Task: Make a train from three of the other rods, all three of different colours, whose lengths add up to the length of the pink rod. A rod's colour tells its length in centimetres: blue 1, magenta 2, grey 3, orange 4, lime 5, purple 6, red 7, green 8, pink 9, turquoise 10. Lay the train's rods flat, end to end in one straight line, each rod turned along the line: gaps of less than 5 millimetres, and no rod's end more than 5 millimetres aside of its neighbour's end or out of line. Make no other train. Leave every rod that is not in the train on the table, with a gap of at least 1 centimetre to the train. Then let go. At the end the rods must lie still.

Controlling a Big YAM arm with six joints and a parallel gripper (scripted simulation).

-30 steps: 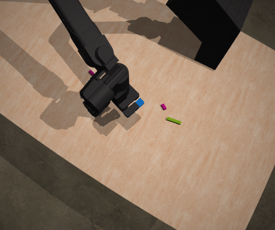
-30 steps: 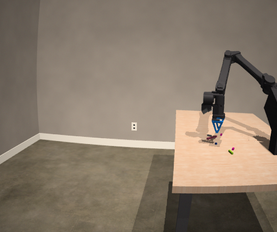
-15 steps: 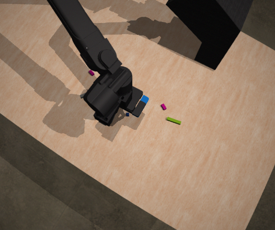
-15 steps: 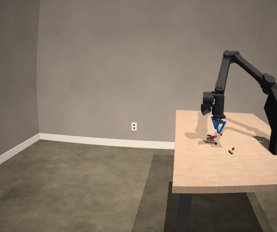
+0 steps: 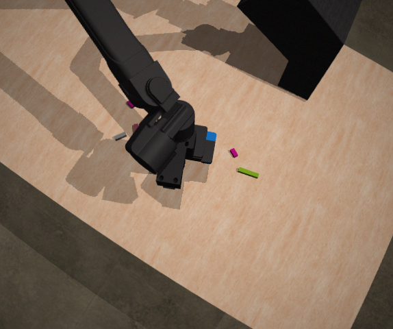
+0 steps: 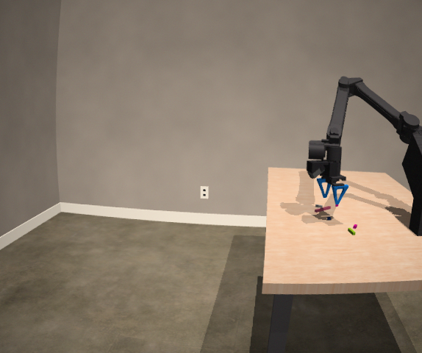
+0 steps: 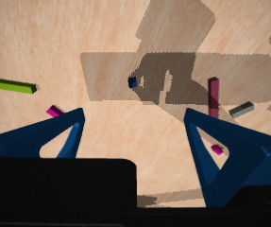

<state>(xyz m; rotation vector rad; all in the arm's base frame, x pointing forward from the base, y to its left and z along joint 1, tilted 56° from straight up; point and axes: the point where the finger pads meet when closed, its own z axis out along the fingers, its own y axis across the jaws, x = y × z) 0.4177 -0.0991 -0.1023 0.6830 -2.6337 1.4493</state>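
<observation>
The blue rod lies 80 mm below my hand. Round my hand: grey rod (160 mm to the right, 80 mm below, 30 mm ahead); then pink rod (120 mm to the right, 80 mm below, 20 mm ahead); then lime rod (150 mm to the left, 80 mm below, 70 mm behind).
</observation>
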